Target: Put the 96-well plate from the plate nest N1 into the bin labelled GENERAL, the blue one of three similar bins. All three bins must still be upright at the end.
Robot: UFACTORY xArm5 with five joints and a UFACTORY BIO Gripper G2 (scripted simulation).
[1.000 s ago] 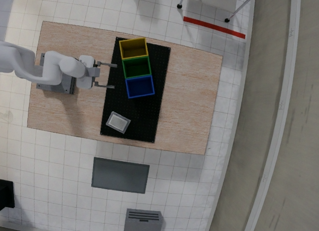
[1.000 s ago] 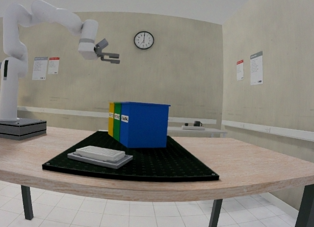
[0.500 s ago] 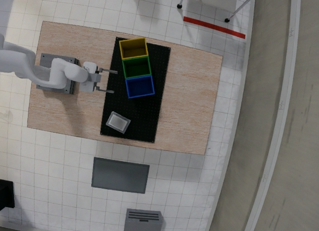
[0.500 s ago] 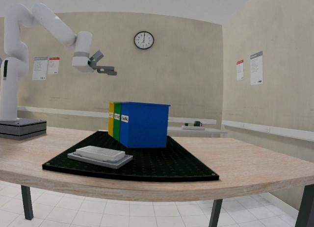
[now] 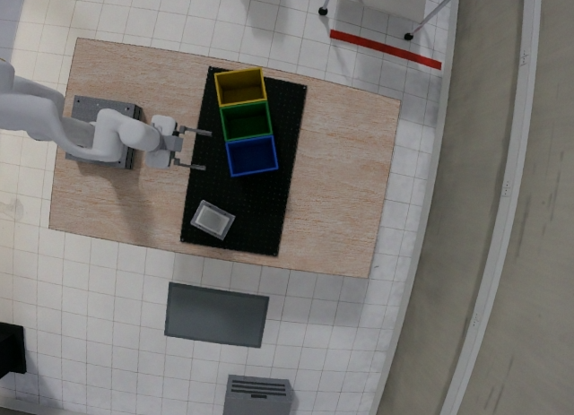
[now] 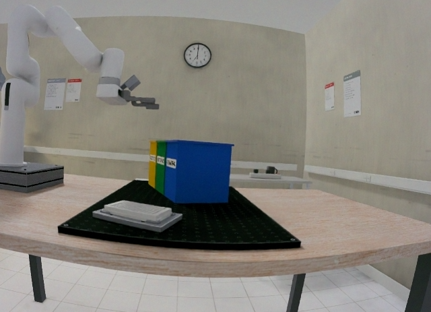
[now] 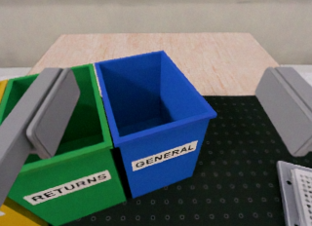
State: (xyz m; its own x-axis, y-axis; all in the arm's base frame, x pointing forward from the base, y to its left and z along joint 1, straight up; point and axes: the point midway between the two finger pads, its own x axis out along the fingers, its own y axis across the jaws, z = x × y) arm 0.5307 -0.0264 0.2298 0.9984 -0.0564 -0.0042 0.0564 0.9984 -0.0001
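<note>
Now: hand 280 mm to the left of the white 96-well plate, 270 mm above it and 10 mm short of it. The rest, counted from my hand: green bin 200 mm below, 140 mm to the left, 120 mm ahead; blue general bin 200 mm below, 160 mm ahead, 10 mm to the left; yellow bin 270 mm to the left, 200 mm below, 80 mm ahead.
</note>
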